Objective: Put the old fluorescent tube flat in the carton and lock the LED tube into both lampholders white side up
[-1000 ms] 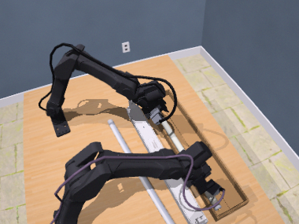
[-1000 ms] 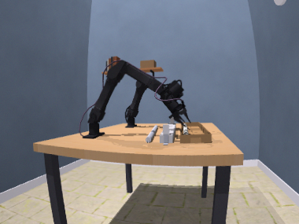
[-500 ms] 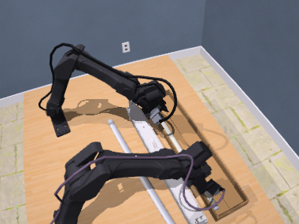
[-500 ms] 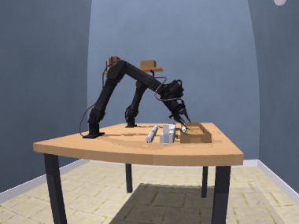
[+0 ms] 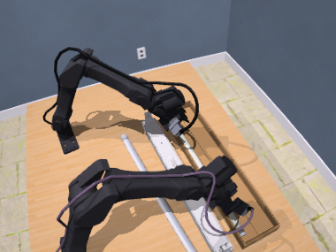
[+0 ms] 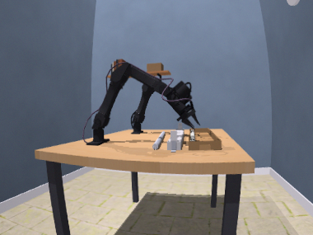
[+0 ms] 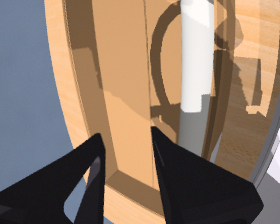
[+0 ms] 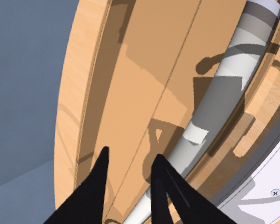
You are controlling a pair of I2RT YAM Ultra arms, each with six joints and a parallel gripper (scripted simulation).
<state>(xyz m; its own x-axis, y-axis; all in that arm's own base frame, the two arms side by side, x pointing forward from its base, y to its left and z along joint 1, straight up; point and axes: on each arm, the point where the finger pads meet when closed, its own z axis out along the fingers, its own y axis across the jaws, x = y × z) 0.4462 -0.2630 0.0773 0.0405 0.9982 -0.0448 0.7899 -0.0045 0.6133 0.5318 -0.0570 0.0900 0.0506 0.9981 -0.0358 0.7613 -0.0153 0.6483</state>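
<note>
Now: right hand 220 mm past the LED tube, 130 mm to the right of it and 80 mm above it. Round my right hand: old fluorescent tube 40 mm behind, 160 mm to the left, 70 mm below; then lampholder 80 mm behind, 160 mm to the right, 20 mm below; then brown carton 10 mm ahead, 170 mm to the left, 70 mm below.
</note>
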